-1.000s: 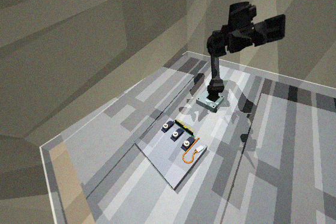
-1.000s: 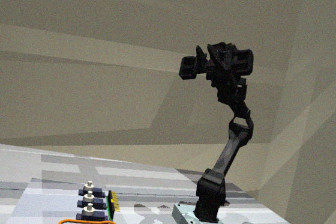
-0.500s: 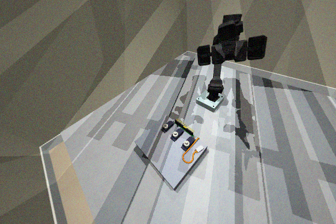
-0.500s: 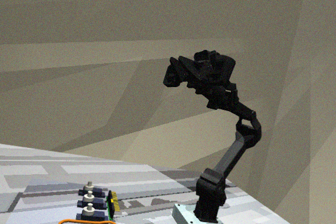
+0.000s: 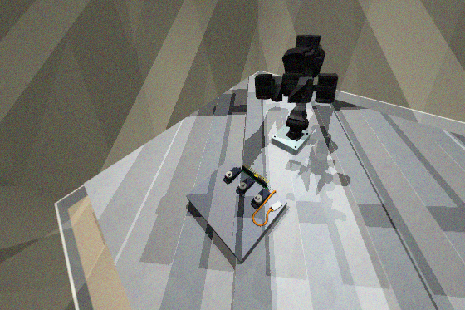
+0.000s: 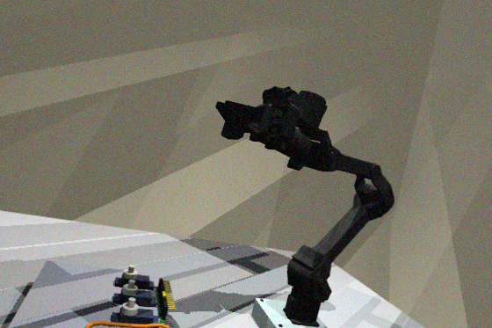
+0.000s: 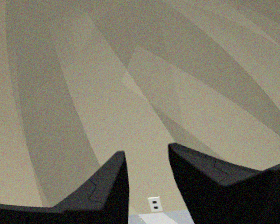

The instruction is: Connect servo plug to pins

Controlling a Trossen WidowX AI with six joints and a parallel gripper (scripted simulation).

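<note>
Right now the yellow band is 380 mm below my gripper tip, 90 mm to the right of it and 10 mm ahead of it. The rest, counted from my gripper tip: grey plate 420 mm below, 170 mm ahead, 90 mm to the right.
</note>
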